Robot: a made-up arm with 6 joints. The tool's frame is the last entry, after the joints.
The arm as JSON. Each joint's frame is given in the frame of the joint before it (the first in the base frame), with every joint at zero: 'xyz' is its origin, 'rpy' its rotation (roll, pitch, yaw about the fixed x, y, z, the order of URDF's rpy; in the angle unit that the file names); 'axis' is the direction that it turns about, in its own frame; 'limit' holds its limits. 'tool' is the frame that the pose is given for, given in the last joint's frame.
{
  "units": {
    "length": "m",
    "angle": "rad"
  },
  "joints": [
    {
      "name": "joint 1",
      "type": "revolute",
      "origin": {
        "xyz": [
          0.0,
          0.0,
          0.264
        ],
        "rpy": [
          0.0,
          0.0,
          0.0
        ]
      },
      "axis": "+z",
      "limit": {
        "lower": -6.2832,
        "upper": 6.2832
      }
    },
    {
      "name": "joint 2",
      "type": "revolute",
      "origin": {
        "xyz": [
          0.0,
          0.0,
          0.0
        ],
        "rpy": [
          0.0,
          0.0,
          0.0
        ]
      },
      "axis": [
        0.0,
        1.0,
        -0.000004
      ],
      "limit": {
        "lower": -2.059,
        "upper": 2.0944
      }
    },
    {
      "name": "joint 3",
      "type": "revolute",
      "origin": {
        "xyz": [
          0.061,
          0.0,
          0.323
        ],
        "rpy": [
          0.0,
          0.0,
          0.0
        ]
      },
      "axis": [
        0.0,
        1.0,
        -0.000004
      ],
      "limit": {
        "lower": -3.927,
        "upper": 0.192
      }
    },
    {
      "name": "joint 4",
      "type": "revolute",
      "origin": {
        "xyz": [
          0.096,
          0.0,
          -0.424
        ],
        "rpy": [
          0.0,
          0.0,
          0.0
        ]
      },
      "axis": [
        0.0,
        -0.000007,
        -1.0
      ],
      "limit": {
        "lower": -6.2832,
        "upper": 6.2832
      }
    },
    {
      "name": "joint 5",
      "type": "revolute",
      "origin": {
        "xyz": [
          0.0,
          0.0,
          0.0
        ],
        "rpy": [
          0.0,
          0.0,
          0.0
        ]
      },
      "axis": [
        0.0,
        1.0,
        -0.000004
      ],
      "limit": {
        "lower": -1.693,
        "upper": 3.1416
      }
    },
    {
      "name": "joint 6",
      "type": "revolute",
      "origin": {
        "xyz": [
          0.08,
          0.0,
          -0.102
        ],
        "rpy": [
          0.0,
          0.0,
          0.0
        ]
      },
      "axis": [
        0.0,
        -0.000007,
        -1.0
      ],
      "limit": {
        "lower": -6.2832,
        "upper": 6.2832
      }
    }
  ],
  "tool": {
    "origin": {
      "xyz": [
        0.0,
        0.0,
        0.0
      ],
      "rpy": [
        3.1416,
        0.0,
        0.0
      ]
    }
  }
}
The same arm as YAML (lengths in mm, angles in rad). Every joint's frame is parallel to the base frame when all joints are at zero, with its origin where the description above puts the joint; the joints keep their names.
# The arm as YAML. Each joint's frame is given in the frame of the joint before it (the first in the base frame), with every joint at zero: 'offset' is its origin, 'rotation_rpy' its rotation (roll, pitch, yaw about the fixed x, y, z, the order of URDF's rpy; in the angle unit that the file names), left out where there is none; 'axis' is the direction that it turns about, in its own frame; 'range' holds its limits. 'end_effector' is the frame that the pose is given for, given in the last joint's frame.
length_unit: mm
angle_unit: rad
chain:
  - id: joint 1
    offset: [0.0, 0.0, 264.0]
    axis: [0.0, 0.0, 1.0]
    range: [-6.2832, 6.2832]
  - id: joint 2
    offset: [0.0, 0.0, 0.0]
    axis: [0.0, 1.0, 0.0]
    range: [-2.059, 2.0944]
  - id: joint 3
    offset: [61.0, 0.0, 323.0]
    axis: [0.0, 1.0, 0.0]
    range: [-3.927, 0.192]
  - id: joint 4
    offset: [96.0, 0.0, -424.0]
    axis: [0.0, 0.0, -1.0]
    range: [-6.2832, 6.2832]
  - id: joint 5
    offset: [0.0, 0.0, 0.0]
    axis: [0.0, 1.0, 0.0]
    range: [-1.693, 3.1416]
  - id: joint 6
    offset: [80.0, 0.0, -102.0]
    axis: [0.0, 0.0, -1.0]
    range: [-6.2832, 6.2832]
end_effector:
  offset: [0.0, 0.0, 0.0]
  rotation_rpy: [-3.1416, 0.0, 0.0]

